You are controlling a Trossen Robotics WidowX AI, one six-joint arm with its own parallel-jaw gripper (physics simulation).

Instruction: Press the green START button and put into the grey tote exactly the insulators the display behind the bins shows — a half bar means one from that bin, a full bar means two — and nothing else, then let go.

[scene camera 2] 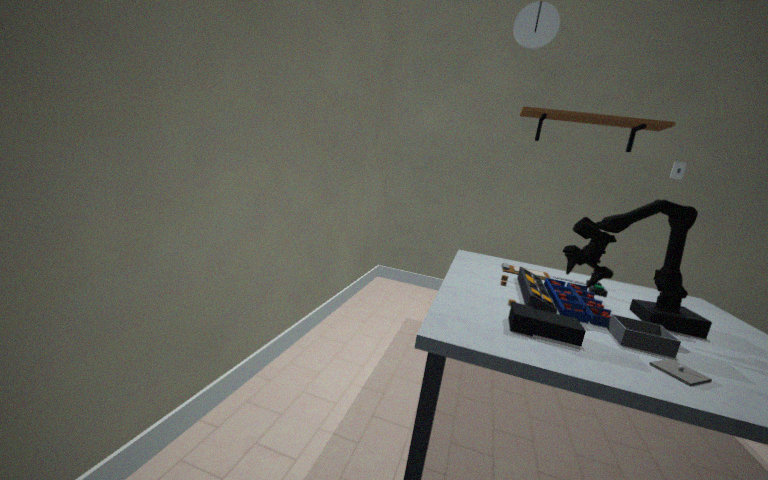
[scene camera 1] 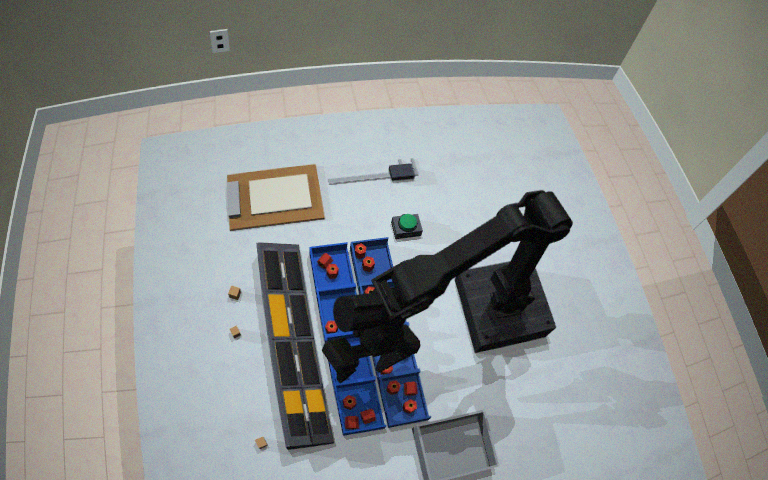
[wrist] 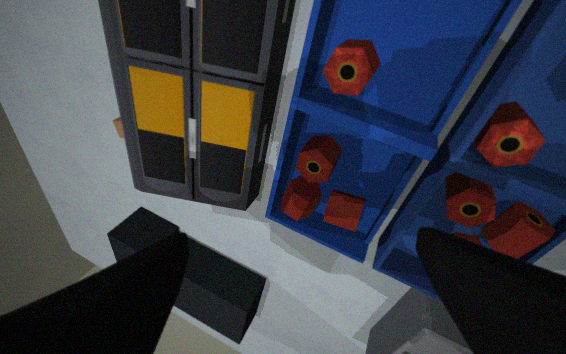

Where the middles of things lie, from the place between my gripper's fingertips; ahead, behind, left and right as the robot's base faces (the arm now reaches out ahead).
I see my gripper 180 mm past the grey tote (scene camera 1: 466, 439), 160 mm to the right of it and 90 mm above it. Round my hand: grey plate (scene camera 2: 688, 376) 230 mm behind, 330 mm to the left, 120 mm below; brown board with cream pad (scene camera 1: 286, 195) 130 mm ahead, 500 mm to the right, 110 mm below; dark box (scene camera 2: 523, 319) 120 mm ahead, 290 mm to the left, 90 mm below.
